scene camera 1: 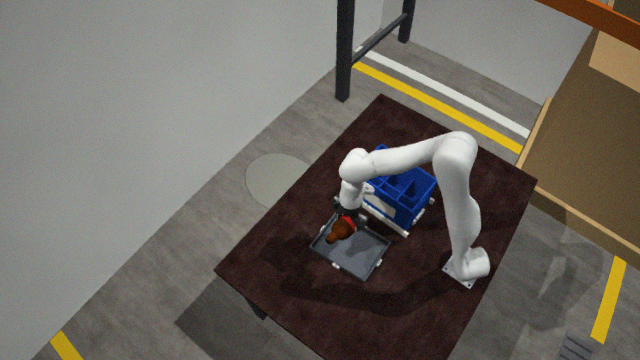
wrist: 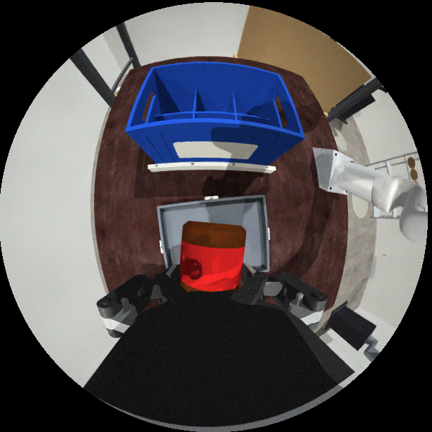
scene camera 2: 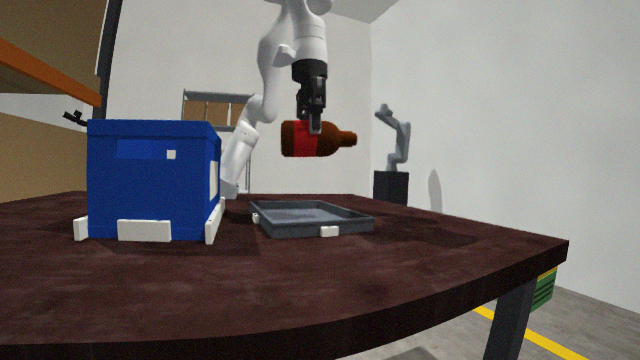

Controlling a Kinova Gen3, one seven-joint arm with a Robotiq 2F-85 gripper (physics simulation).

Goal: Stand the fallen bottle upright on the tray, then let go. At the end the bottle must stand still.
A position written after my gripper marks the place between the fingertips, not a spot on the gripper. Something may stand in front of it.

I see my gripper (scene camera 2: 309, 135), a blue divided crate (scene camera 2: 128, 176), a brown bottle (scene camera 2: 296, 141), a grey tray (scene camera 2: 281, 219), a white strip (wrist: 211, 165) and a white bracket (scene camera 2: 133, 230).
The blue divided crate is seen too in scene camera 1 (scene camera 1: 400, 198) and in the wrist view (wrist: 200, 111). The brown bottle is seen too in the wrist view (wrist: 211, 254). The grey tray shows as well in scene camera 1 (scene camera 1: 358, 255) and in the wrist view (wrist: 248, 211).
